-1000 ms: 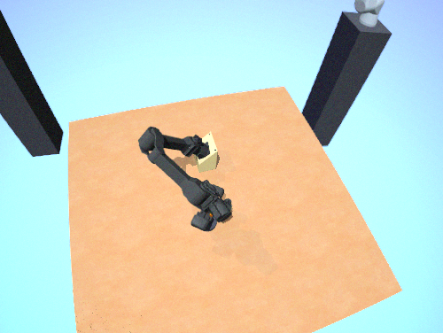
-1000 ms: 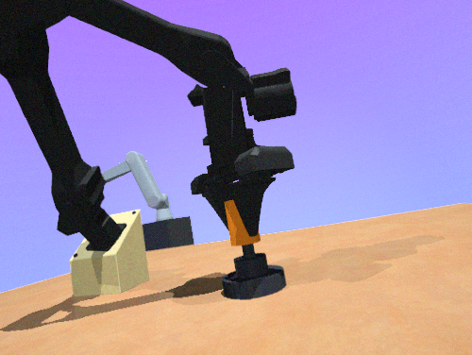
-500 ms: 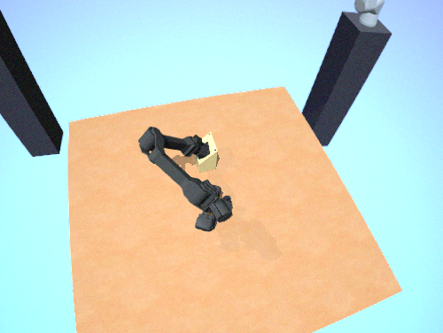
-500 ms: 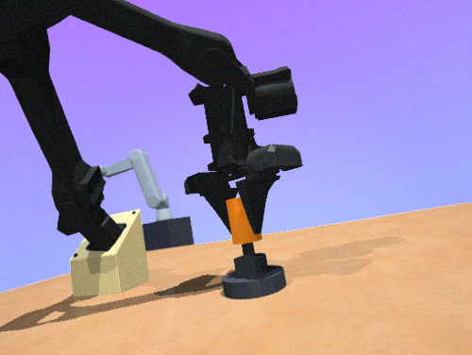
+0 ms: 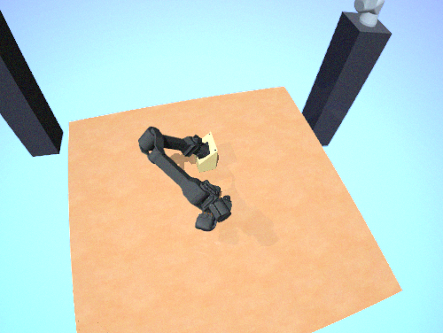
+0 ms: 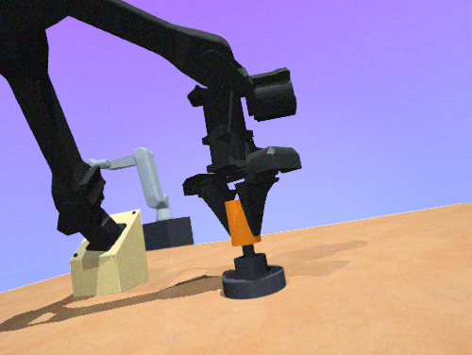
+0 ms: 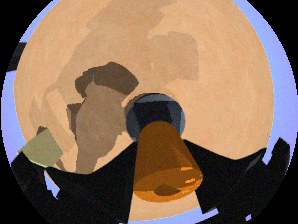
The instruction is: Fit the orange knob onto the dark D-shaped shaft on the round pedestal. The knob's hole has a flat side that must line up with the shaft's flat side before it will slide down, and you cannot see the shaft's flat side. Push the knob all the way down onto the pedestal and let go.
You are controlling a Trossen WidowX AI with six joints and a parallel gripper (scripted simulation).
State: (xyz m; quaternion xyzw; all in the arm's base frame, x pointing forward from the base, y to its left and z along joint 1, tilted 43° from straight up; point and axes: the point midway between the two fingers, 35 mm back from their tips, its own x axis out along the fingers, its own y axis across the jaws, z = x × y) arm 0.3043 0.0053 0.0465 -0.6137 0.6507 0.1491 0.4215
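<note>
Now: the orange knob 2 cm above my gripper tip. From my gripper tip the other things lie so: dark round pedestal 4 cm below.
</note>
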